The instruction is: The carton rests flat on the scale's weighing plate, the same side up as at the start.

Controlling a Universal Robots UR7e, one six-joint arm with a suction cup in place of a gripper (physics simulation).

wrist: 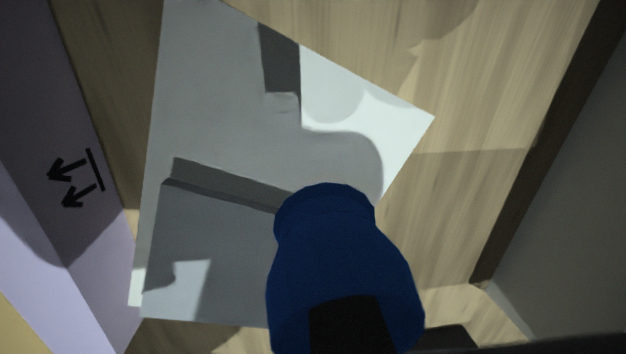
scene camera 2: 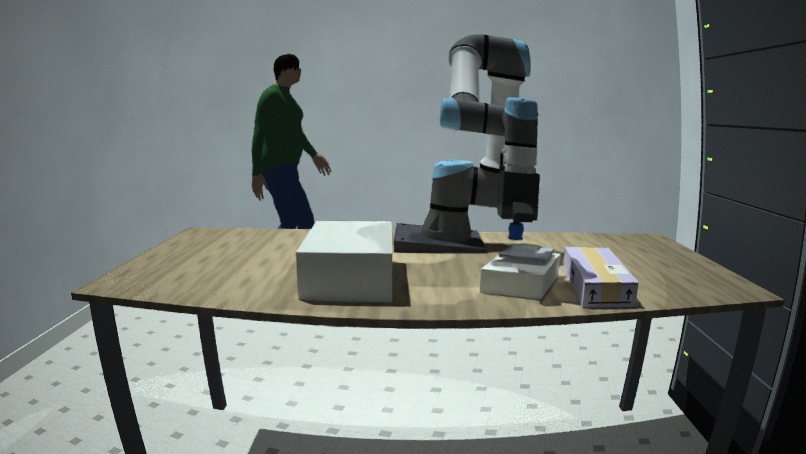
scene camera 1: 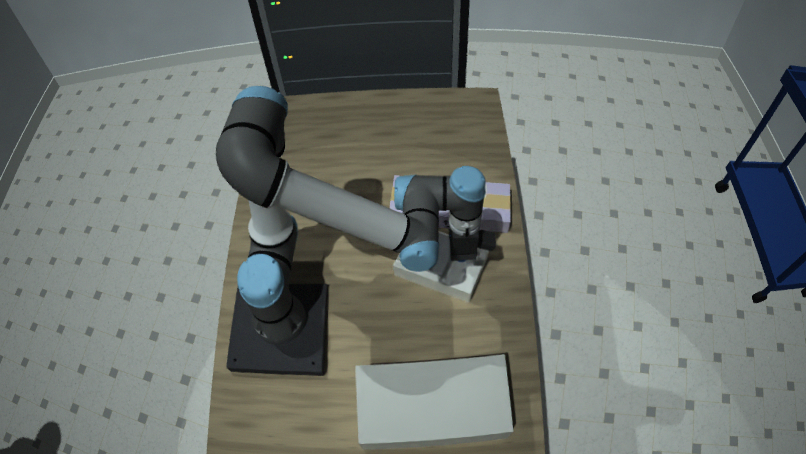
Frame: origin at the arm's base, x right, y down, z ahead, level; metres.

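Seen in the pictures: end effector, tool point: (wrist: 325,228) (scene camera 2: 515,238); arm's base, origin of the base link: (scene camera 2: 446,236) (scene camera 1: 279,319).
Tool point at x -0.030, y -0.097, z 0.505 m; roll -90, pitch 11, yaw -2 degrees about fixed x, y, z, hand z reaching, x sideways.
Offsets run from my tool point to a thing's top centre. "*": to the spot under its first point. Level surfaces: height alone.
The lilac carton @[dx -0.222, dy +0.062, dz +0.034 m] (scene camera 1: 497,219) (scene camera 2: 600,270) (wrist: 95,290) has an orange tape stripe and a white label on top. It lies flat on the table, and its end arrows point up in scene camera 2. Beside it, a low white box @[dx -0.042, dy +0.048, dz -0.039 m] (scene camera 1: 476,276) (scene camera 2: 507,286) (wrist: 400,117) bears a dark grey slab @[* dx -0.050, dy +0.048, dz -0.038 m] (scene camera 2: 527,254) (wrist: 215,235); together they look like the scale and its weighing plate. The carton is beside this box, not on it. My gripper (scene camera 2: 515,237) (wrist: 325,197), a blue suction cup, is open and hangs a little above the slab, with nothing on it.
A large white block @[dx +0.354, dy +0.014, dz -0.155 m] (scene camera 1: 434,400) (scene camera 2: 345,276) stands on the wooden table @[dy +0.119 m] (scene camera 1: 394,129) (scene camera 2: 225,270). The robot's dark base plate (scene camera 1: 242,355) is bolted at the other side. A dark cabinet (scene camera 1: 366,50) stands at the table's end. A person (scene camera 2: 279,129) stands behind the table.
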